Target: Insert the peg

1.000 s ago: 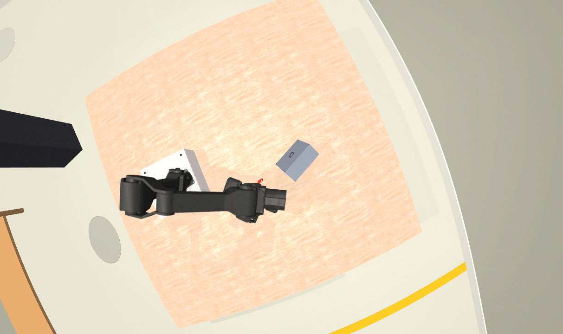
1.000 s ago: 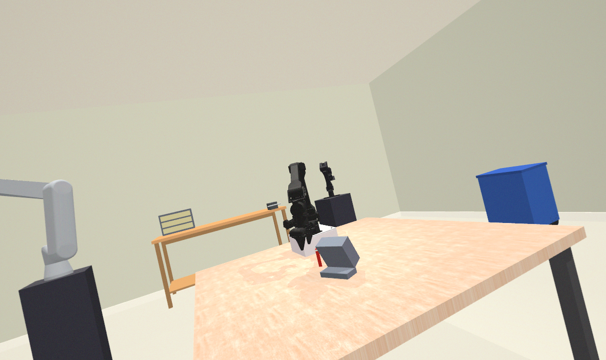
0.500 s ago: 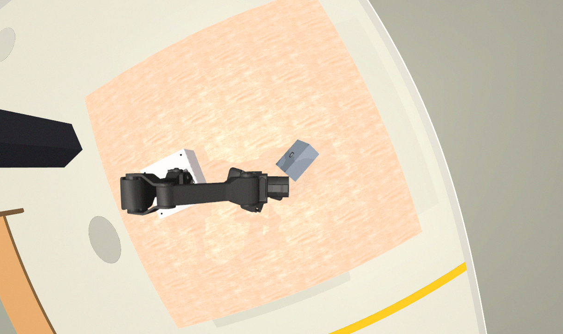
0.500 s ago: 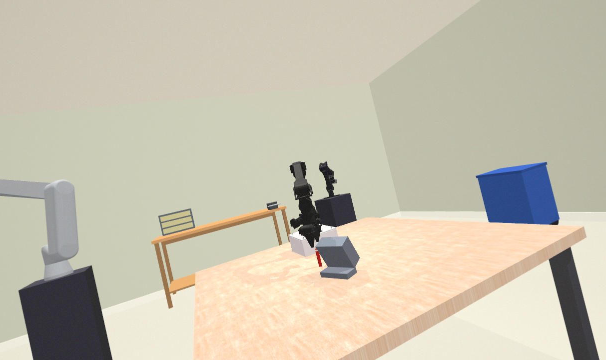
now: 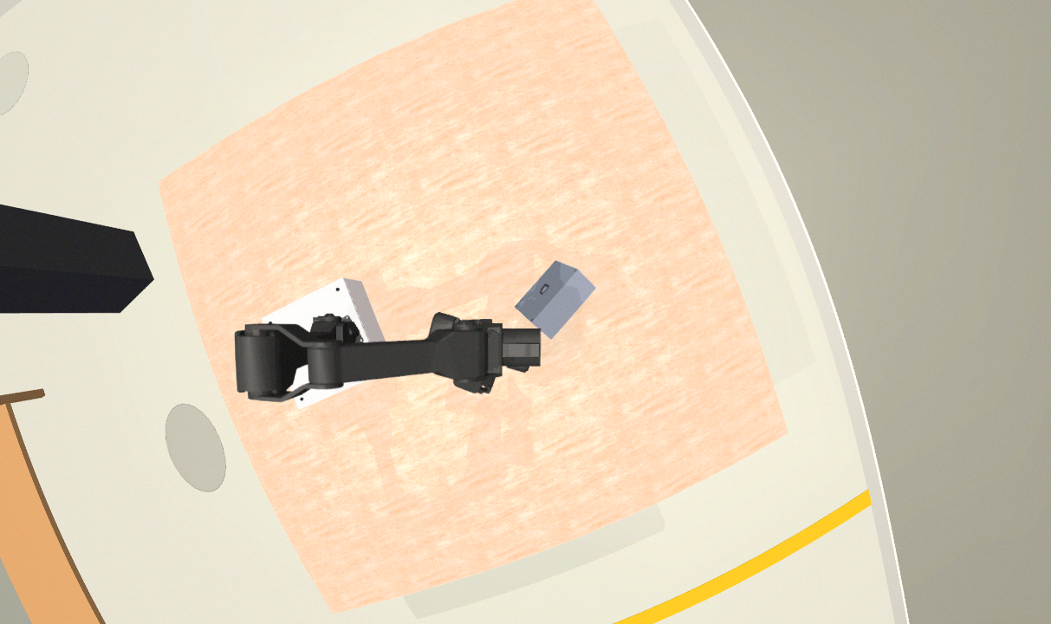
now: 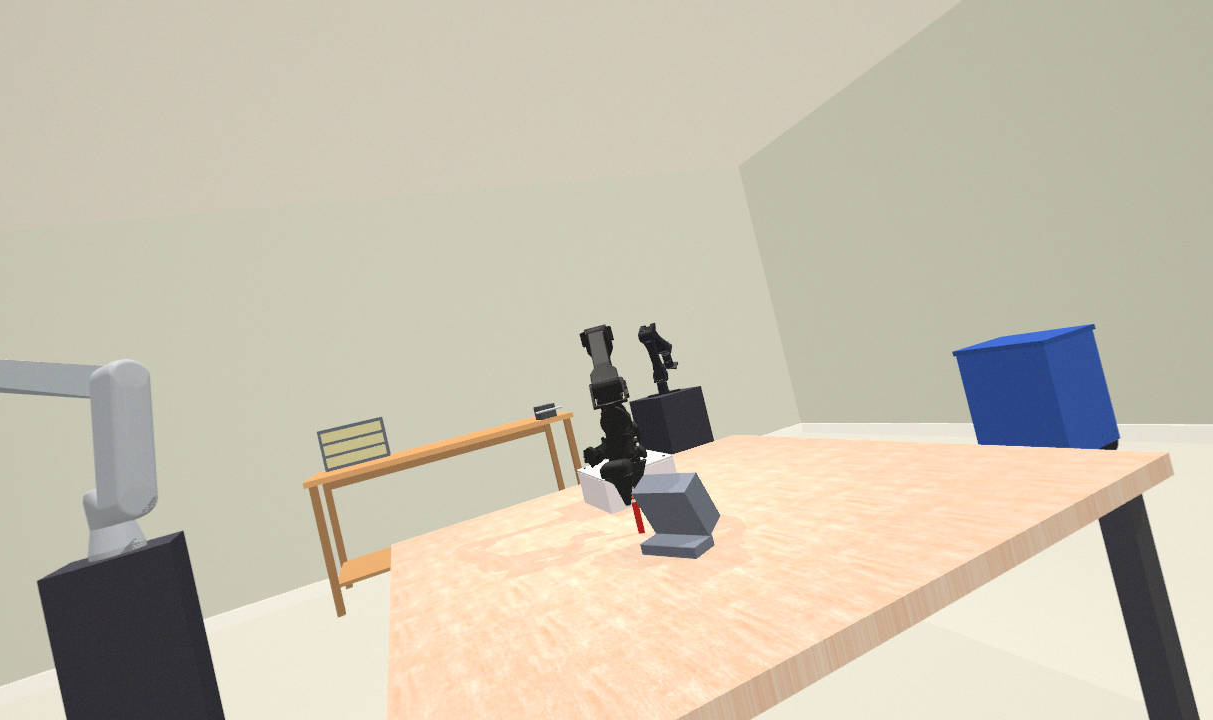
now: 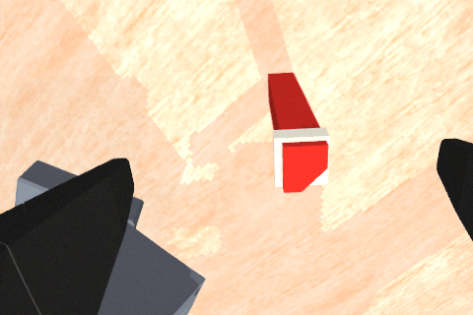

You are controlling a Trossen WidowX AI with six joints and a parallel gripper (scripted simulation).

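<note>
Now: the red peg 2 cm below my gripper tip. Round my gripper tip: grey sloped panel 16 cm ahead, 1 cm to the right.
</note>
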